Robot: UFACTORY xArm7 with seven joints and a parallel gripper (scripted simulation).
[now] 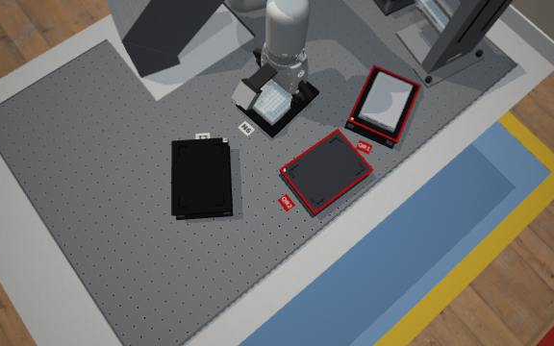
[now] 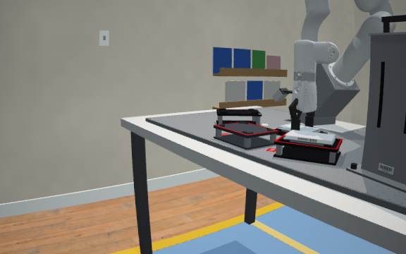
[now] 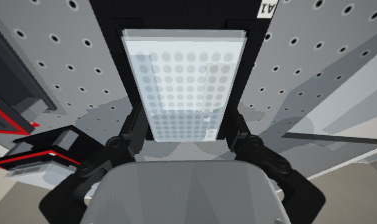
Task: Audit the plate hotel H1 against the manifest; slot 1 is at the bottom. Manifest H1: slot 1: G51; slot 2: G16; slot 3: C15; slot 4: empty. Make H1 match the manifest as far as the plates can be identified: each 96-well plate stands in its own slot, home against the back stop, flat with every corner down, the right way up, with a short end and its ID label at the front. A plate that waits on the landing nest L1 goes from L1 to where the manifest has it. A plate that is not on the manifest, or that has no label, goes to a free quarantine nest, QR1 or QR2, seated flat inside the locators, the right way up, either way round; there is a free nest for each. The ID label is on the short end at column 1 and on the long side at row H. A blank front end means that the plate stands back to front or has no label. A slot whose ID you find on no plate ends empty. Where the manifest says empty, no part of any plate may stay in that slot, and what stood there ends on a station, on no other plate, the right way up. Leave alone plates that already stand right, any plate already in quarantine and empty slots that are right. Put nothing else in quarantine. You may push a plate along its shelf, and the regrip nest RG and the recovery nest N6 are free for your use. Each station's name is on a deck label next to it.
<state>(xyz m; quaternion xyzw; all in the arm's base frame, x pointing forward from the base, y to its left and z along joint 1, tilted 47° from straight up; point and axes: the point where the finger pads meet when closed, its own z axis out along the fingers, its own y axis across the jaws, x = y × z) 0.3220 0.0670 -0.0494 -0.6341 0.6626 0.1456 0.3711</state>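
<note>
Right now my hand is 2 cm above the black nest N6 and 1 cm to the left of it. The rest, counted from my hand: quarantine nest QR2 (21 cm ahead, 6 cm to the right, 1 cm above); N6 deck label (12 cm to the right, 3 cm below, 1 cm ahead); A1 mark (9 cm to the right, 5 cm behind, 2 cm below).
</note>
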